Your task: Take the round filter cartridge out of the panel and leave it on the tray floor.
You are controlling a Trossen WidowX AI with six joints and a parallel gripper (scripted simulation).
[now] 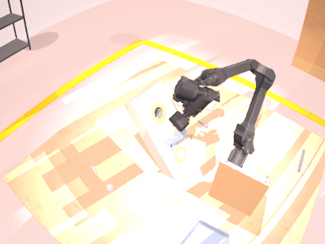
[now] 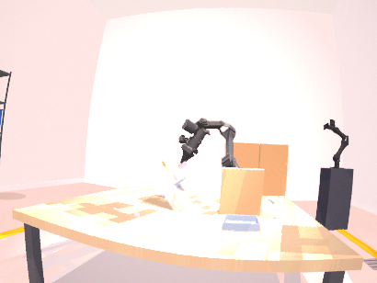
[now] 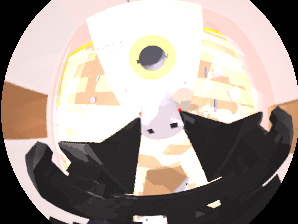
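Now: gripper tip 320 mm past the grey-blue tray, 300 mm to the right of it and 240 mm above it. Round my gripper tip: service panel 60 mm ahead, 10 mm to the right, 100 mm below; then round filter cartridge right at my gripper tip.
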